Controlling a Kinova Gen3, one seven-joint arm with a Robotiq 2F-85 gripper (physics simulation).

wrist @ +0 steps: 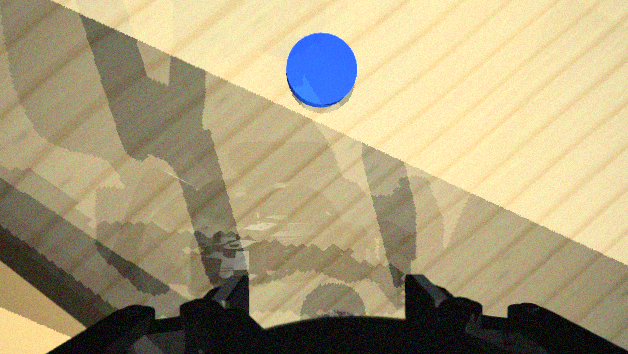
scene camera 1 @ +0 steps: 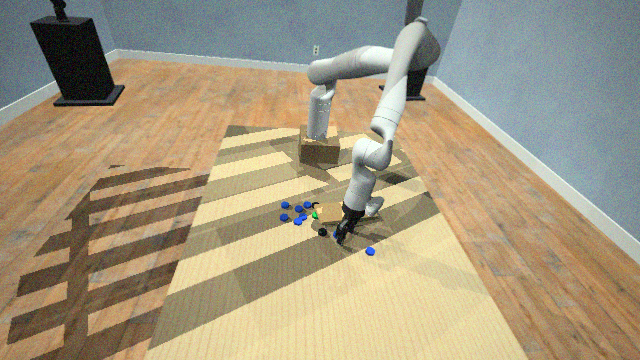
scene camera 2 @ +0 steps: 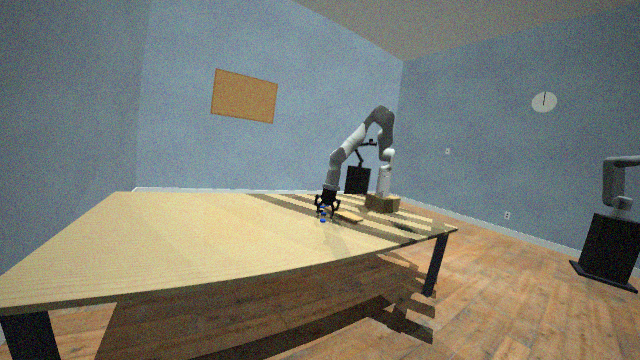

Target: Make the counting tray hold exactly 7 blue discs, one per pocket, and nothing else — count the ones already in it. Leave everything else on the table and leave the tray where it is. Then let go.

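My gripper (scene camera 1: 344, 235) (scene camera 2: 327, 215) (wrist: 326, 297) is open, pointing down low over the table beside the tan counting tray (scene camera 1: 329, 213) (scene camera 2: 351, 217). No disc shows between the fingertips in the wrist view, though a round shadow does. A blue disc (scene camera 1: 335, 234) shows right at the fingers in the first scene view, partly hidden by them. Another blue disc (scene camera 1: 370, 251) (scene camera 2: 322, 220) (wrist: 321, 70) lies flat on the table, ahead of the fingers in the wrist view. Several blue discs (scene camera 1: 299, 208) lie left of the tray. The arm hides part of the tray, and its pocket contents cannot be made out.
A green disc (scene camera 1: 315, 215) and a black disc (scene camera 1: 315, 205) lie near the tray's left side. Another black disc (scene camera 1: 322, 232) lies close to the gripper. The arm's wooden base block (scene camera 1: 320, 151) (scene camera 2: 382, 204) stands behind the tray. Striped shadows cross the table.
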